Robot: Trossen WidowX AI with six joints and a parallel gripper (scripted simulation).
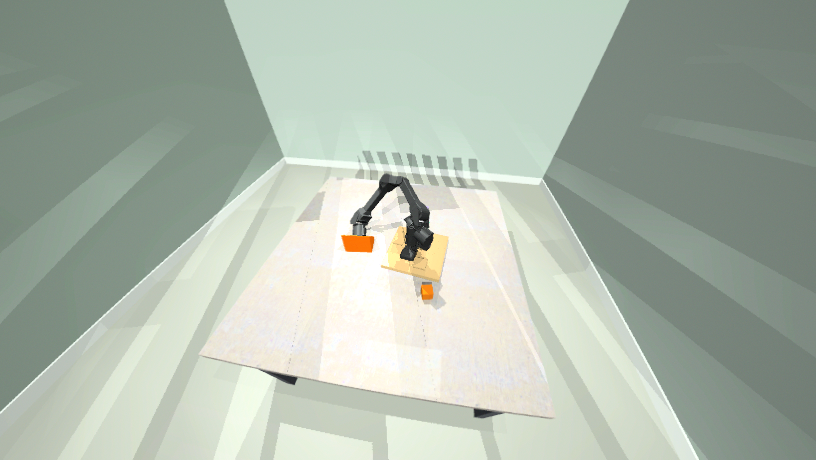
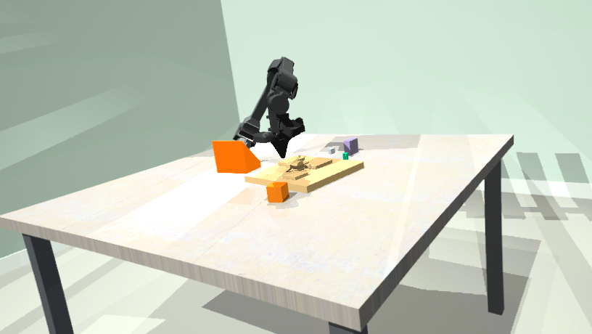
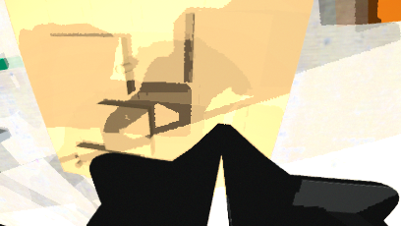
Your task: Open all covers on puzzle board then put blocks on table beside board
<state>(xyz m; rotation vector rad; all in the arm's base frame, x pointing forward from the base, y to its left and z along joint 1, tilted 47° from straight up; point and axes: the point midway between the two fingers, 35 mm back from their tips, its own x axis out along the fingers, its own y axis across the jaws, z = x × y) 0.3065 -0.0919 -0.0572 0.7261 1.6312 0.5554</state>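
Right now my gripper tip is 160 mm to the left of the orange cube, 90 mm short of it and 60 mm above it. Also, from my gripper tip: grey block: 380 mm to the left, 70 mm below, 40 mm behind; purple block: 390 mm to the left, 50 mm below, 40 mm ahead; green block: 300 mm to the left, 70 mm below, 70 mm ahead.
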